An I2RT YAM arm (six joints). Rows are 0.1 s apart.
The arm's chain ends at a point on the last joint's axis. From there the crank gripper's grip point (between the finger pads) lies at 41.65 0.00 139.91 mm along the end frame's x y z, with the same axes.
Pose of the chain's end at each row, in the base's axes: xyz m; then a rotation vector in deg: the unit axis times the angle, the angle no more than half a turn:
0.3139 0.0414 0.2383 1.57 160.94 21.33
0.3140 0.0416 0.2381 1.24 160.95 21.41
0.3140 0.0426 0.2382 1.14 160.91 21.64
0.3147 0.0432 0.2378 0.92 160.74 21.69
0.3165 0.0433 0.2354 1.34 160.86 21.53
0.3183 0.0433 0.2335 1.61 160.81 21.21
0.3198 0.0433 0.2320 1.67 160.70 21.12
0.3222 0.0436 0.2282 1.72 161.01 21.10
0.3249 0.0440 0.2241 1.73 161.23 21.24
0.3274 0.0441 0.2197 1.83 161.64 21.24
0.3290 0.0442 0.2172 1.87 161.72 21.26
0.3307 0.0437 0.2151 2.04 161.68 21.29
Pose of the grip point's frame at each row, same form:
0.3166 0.0790 0.0973 1.57 160.94 21.33
0.3166 0.0793 0.0971 1.24 160.95 21.41
0.3166 0.0806 0.0973 1.14 160.91 21.64
0.3176 0.0813 0.0969 0.92 160.74 21.69
0.3193 0.0812 0.0945 1.34 160.86 21.53
0.3214 0.0807 0.0924 1.61 160.81 21.21
0.3232 0.0806 0.0909 1.67 160.70 21.12
0.3248 0.0808 0.0871 1.72 161.01 21.10
0.3269 0.0814 0.0830 1.73 161.23 21.24
0.3284 0.0815 0.0786 1.83 161.64 21.24
0.3298 0.0816 0.0761 1.87 161.72 21.26
0.3317 0.0812 0.0740 2.04 161.68 21.29

